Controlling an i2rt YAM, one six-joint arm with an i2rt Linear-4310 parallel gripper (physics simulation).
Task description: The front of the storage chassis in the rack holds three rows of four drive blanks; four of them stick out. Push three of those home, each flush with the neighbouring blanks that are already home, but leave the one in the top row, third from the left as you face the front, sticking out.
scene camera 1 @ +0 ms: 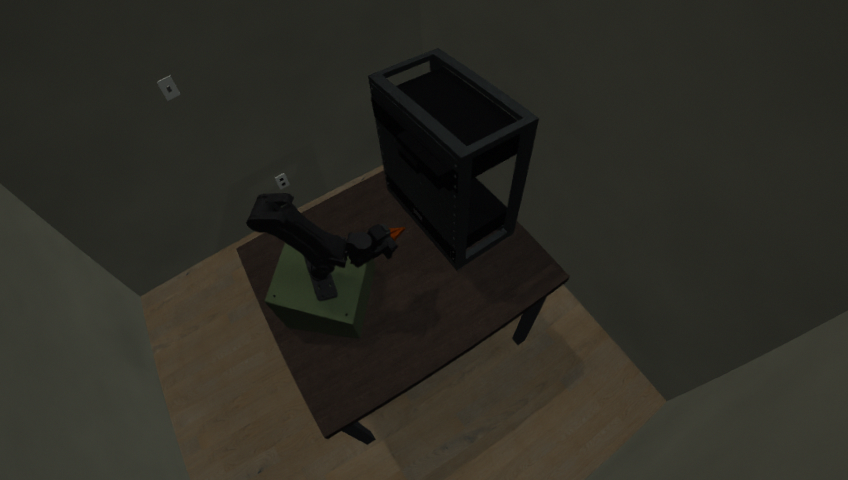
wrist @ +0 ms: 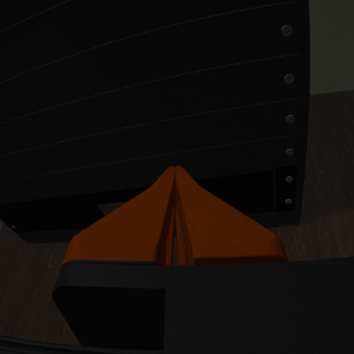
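Seen in the pictures: gripper, fingertip midpoint: (scene camera 1: 404, 228); arm's base, link origin: (scene camera 1: 319, 273).
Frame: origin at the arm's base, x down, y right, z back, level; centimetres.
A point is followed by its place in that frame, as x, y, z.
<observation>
A dark rack (scene camera 1: 496, 99) {-41.4, -7.2, -69.6} stands at the back of the table, its front toward the arm. In the wrist view the lower front of the rack shows as dark flat panels (wrist: 200, 95) with a column of screws at the right. Dark shapes (scene camera 1: 425, 160) {-35.2, 1.4, -41.0} jut from the upper part of the rack's front in the scene view; single drive blanks cannot be made out there. My gripper (scene camera 1: 404, 228) {-10.4, 3.4, -31.4} (wrist: 174, 177) is shut, its orange fingertips together with nothing between them. It is in front of the rack's lower part, apart from it in the scene view.
The arm stands on a green block (scene camera 1: 297, 291) {-1.7, 4.4, 9.0} at the left part of the dark wooden table (scene camera 1: 416, 333) {18.4, 27.2, -22.8}. Walls rise behind the rack and at the left. A switch plate (scene camera 1: 168, 88) and an outlet (scene camera 1: 282, 180) are on the wall.
</observation>
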